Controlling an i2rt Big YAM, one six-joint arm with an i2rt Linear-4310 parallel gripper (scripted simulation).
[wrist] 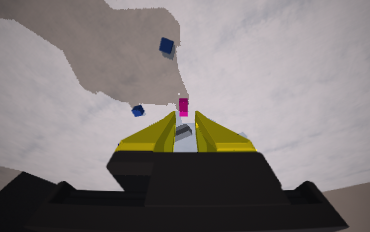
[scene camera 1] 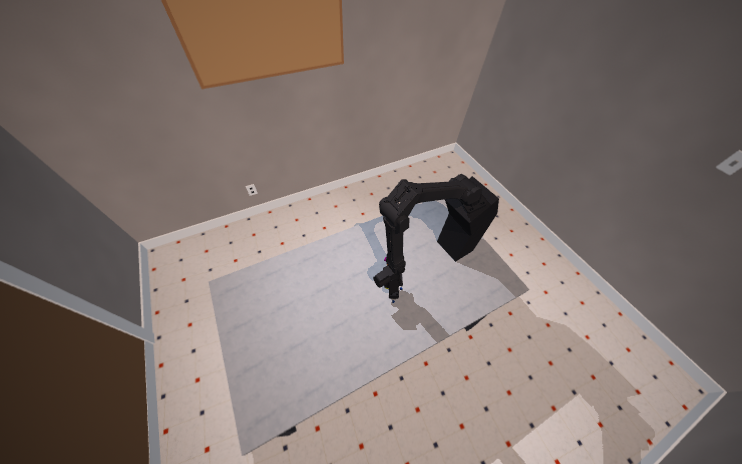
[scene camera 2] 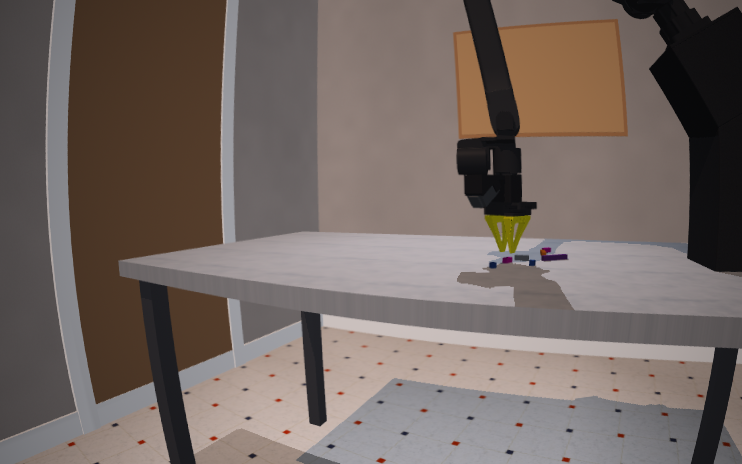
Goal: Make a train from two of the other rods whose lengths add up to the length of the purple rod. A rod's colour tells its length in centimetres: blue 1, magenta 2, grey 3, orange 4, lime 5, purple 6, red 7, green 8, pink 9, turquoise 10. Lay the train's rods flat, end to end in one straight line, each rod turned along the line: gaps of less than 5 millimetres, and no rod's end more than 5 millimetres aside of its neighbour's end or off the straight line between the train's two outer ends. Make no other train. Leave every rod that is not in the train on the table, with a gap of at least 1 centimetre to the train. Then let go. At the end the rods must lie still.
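Observation:
You'd find my gripper (scene camera 2: 507,252) in the picture here, and the wrist view (wrist: 185,115) shows that gripper of mine too.

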